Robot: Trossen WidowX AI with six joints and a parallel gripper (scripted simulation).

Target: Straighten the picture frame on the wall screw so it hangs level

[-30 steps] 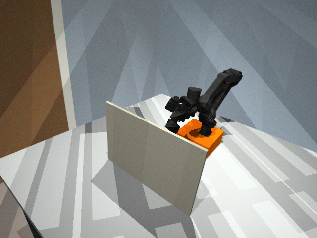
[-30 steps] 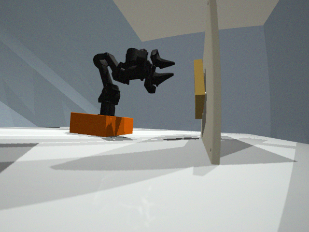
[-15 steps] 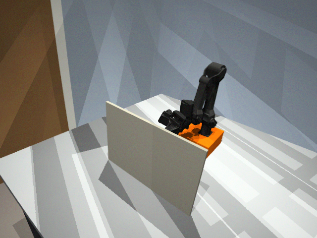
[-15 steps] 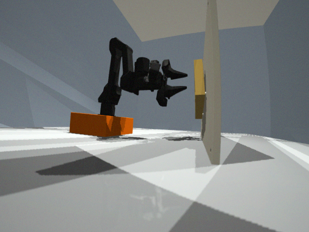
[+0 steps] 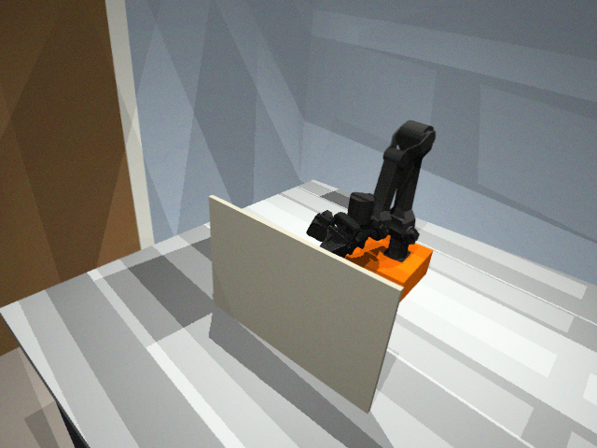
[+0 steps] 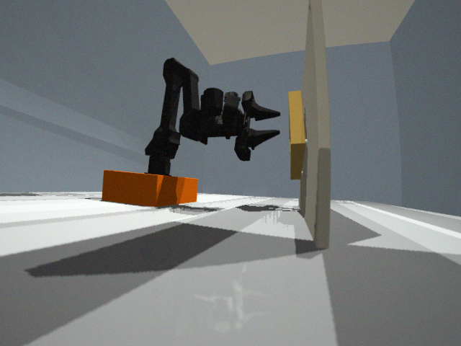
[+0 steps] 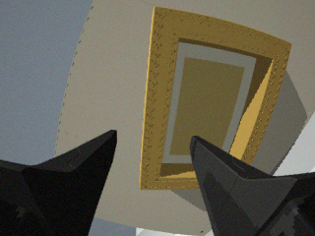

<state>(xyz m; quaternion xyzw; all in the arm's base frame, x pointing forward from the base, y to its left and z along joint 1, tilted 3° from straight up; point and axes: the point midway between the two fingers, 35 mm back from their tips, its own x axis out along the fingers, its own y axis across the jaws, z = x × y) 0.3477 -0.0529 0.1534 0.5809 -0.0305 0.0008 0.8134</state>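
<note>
The yellow picture frame lies 40 mm ahead of my gripper tip, 20 mm to the right of it and 50 mm below it. Round my gripper tip: wall panel (50 mm ahead, 20 mm to the right, 60 mm below).
</note>
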